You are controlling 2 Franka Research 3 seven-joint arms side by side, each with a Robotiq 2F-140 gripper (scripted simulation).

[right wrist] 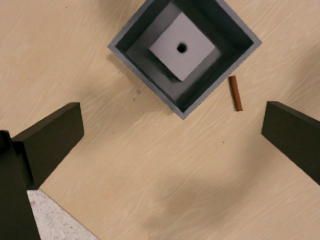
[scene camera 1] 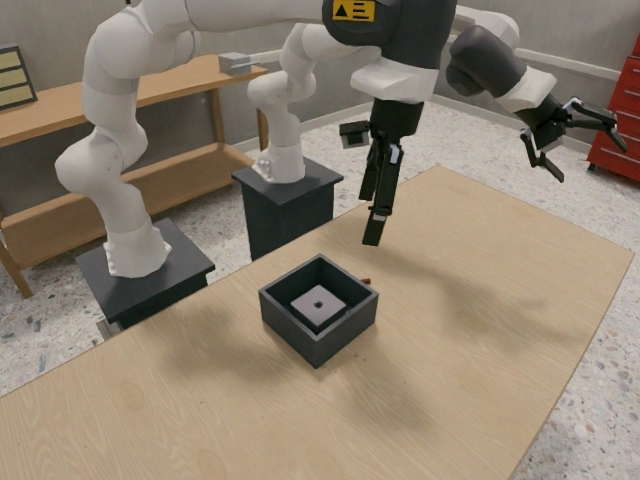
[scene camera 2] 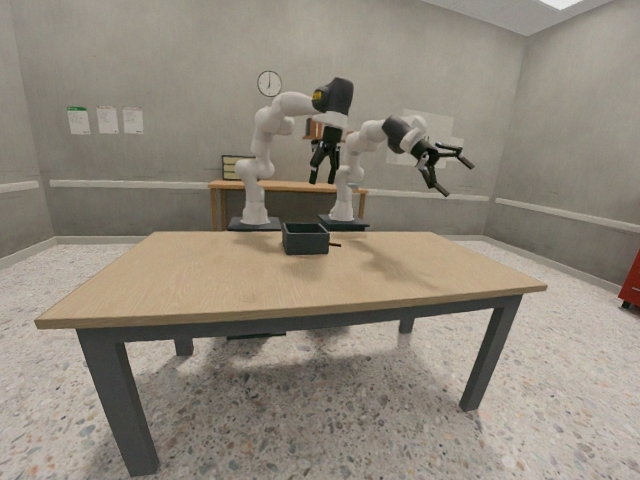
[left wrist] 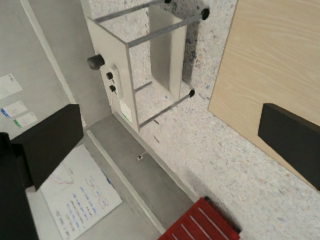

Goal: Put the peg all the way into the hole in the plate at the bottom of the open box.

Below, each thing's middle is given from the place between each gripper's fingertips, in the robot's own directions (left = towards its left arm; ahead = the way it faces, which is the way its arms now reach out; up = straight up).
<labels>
Now: right hand [scene camera 1: 367,219] 27 cm above the grey plate [scene camera 1: 317,309], 9 cm past it and 3 cm to the left of it. Round my right hand: dark grey box [scene camera 1: 274,298] (29 cm below, 9 cm behind, 3 cm to the right).
My left hand [scene camera 1: 592,164] is 45 cm to the left of the grey plate, 40 cm past it and 33 cm above it. Round my left hand: dark grey box (45 cm to the right, 40 cm behind, 34 cm below).
</labels>
